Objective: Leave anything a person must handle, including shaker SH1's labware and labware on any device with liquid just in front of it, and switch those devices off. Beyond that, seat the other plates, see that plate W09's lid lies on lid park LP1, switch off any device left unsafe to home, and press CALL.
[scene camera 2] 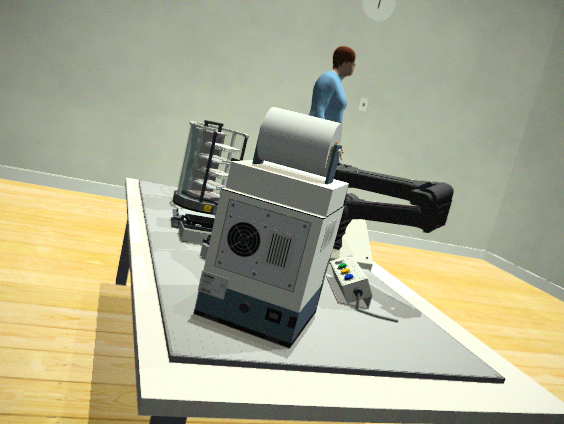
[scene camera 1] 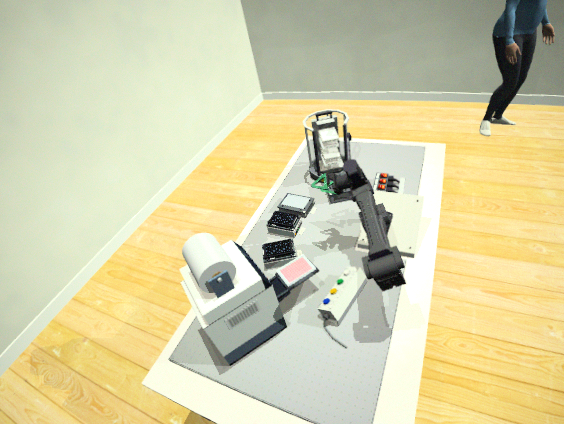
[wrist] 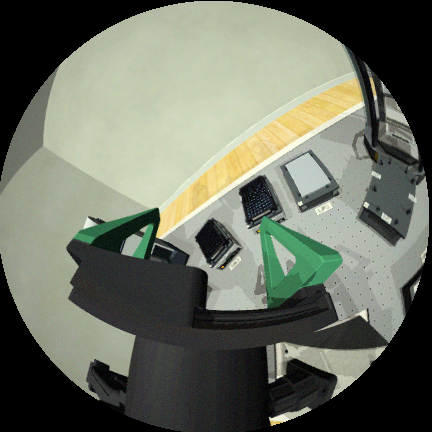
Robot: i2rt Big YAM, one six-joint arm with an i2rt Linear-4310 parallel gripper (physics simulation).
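Where they show: gripper, fingertip midpoint: (scene camera 1: pixel 316 187) (wrist: pixel 209 217); arm's base, link origin: (wrist: pixel 309 382).
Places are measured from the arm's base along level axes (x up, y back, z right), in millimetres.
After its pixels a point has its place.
My gripper (scene camera 1: pixel 321 184) @[x 185, y -258, z -54 mm] (wrist: pixel 209 217) @[x 185, y -258, z -54 mm] is open and empty, held above the bench near the carousel. A pale lid (scene camera 1: pixel 296 202) @[x -39, y -449, z 58 mm] (wrist: pixel 307 174) @[x -39, y -447, z 67 mm] lies on the dark lid park LP1. Shaker SH1 (scene camera 1: pixel 285 230) @[x -32, y -404, z -140 mm] bears a black plate (scene camera 1: pixel 284 219) @[x -15, y -431, z -96 mm] (wrist: pixel 259 196) @[x -15, y -432, z -77 mm]. Another black plate (scene camera 1: pixel 279 248) @[x -17, y -364, z -264 mm] (wrist: pixel 212 236) @[x -14, y -371, z -246 mm] is on a second low device; an amber light shows on its front in the wrist view. I cannot tell whether these plates are fully seated. A pink-topped plate (scene camera 1: pixel 297 270) @[x 43, y -205, z -380 mm] lies on the white device's extended tray. The button box (scene camera 1: pixel 337 295) @[x -3, y -37, z -399 mm] (scene camera 2: pixel 350 280) @[x -20, y -68, z -446 mm] has green, yellow and blue buttons.
The tall white device (scene camera 1: pixel 242 315) @[x 141, y -240, z -663 mm] (scene camera 2: pixel 265 245) @[x 107, y -384, z -723 mm] with a roll stands at the near end. The carousel (scene camera 2: pixel 192 202) @[x -50, y -465, z 310 mm] holds stacked white pieces (scene camera 1: pixel 328 138) @[x 185, y -367, z 337 mm]. Red switches (scene camera 1: pixel 383 181) @[x -35, y -80, z 341 mm] sit beyond the arm's base. A dark nest block (wrist: pixel 392 197) @[x -23, y -281, z 228 mm] is at right. A person (scene camera 1: pixel 517 55) (scene camera 2: pixel 329 95) stands beyond the bench.
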